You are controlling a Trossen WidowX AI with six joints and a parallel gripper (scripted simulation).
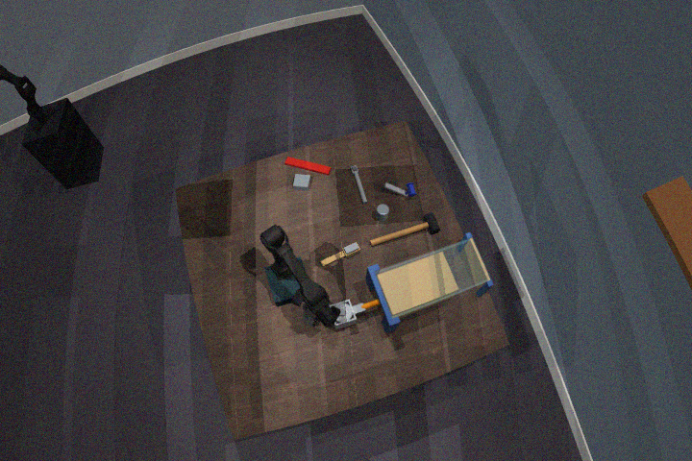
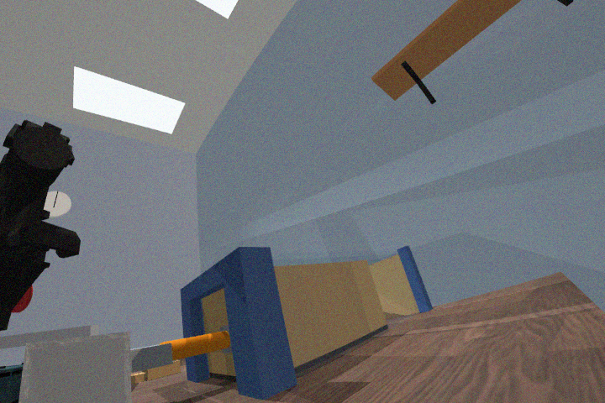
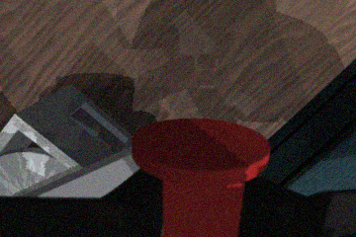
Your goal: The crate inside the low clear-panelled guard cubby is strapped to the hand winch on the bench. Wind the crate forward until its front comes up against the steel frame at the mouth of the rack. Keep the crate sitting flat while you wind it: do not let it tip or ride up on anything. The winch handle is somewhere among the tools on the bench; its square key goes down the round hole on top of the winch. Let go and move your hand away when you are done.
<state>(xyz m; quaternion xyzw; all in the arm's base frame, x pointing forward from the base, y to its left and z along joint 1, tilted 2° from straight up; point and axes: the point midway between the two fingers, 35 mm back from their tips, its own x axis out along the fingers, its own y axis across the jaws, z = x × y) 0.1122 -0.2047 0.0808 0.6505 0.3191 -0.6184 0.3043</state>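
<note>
Right now my gripper tip is 40 mm short of the red-knobbed winch handle, 10 mm to the left of it and 10 mm above it. The rest, counted from my gripper tip: blue steel frame 260 mm ahead, 10 mm below; red knob 20 mm above; grey winch 90 mm ahead, 30 mm to the right, 80 mm below.
</note>
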